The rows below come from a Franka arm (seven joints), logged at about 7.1 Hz.
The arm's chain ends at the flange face. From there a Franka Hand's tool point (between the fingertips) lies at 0.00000 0.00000 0.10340 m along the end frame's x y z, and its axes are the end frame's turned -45 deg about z.
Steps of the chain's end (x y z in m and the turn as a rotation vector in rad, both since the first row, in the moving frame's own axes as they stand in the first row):
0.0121 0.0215 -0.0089 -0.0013 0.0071 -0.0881
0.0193 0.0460 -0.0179 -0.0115 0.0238 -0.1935
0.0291 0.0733 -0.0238 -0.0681 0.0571 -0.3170
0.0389 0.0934 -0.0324 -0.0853 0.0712 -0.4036
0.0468 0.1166 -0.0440 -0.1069 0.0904 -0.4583
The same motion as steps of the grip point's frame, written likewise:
-0.0062 0.0244 -0.0089 -0.0059 0.0041 -0.0881
-0.0177 0.0487 -0.0179 -0.0250 0.0087 -0.1935
-0.0306 0.0815 -0.0242 -0.0885 -0.0078 -0.3170
-0.0373 0.1049 -0.0330 -0.1107 -0.0100 -0.4036
-0.0473 0.1297 -0.0450 -0.1395 -0.0117 -0.4583

